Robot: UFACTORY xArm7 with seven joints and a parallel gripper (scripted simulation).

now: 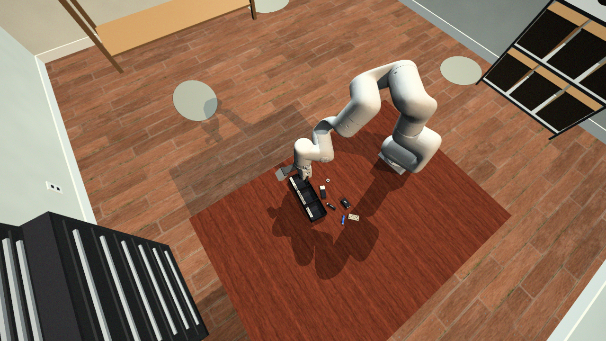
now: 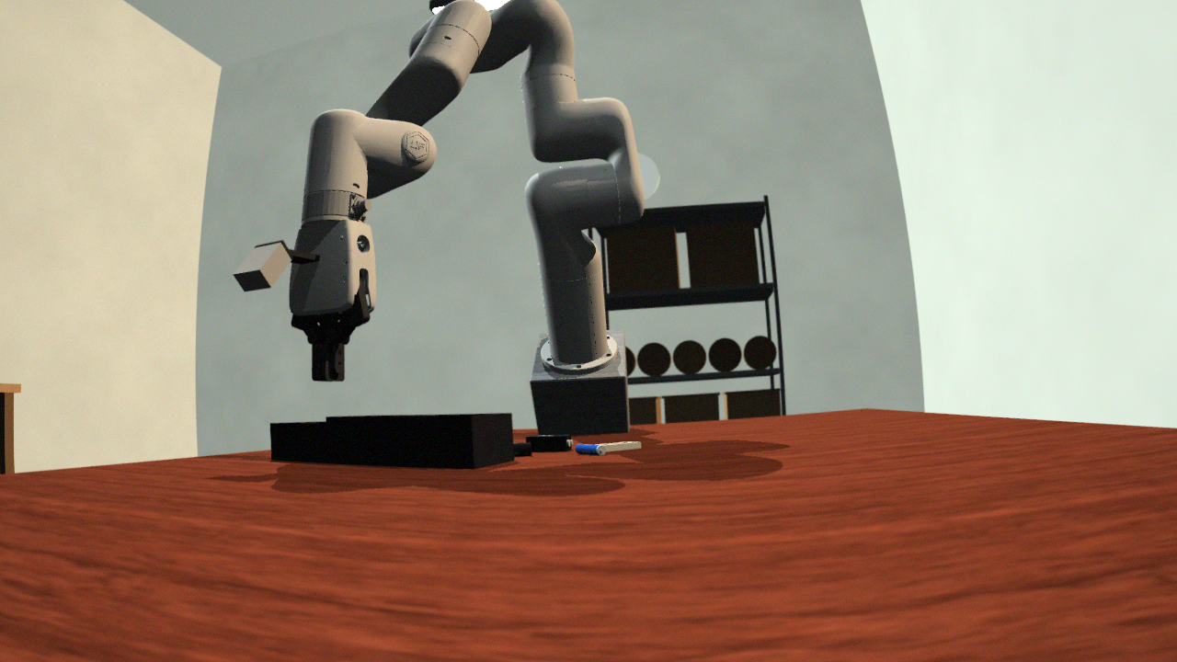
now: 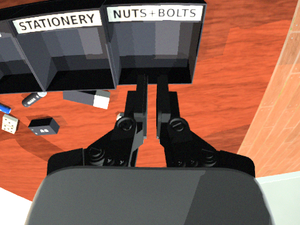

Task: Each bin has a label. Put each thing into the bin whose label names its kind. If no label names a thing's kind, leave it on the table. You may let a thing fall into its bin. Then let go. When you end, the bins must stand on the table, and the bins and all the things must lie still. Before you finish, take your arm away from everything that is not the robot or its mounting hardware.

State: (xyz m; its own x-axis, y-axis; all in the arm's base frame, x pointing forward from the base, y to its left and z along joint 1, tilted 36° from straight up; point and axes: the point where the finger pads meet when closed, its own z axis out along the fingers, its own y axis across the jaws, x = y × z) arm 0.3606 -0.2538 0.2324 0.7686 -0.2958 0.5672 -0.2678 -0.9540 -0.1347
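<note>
Now: hand 8 cm above the black bin row, 7 cm to the right of it and 3 cm short of it. Also, from my hand: nut 11 cm behind, 10 cm below, 9 cm to the left; black cylindrical battery 19 cm to the left, 10 cm below, 2 cm behind; black boxy battery 24 cm to the left, 10 cm below, 8 cm behind.
</note>
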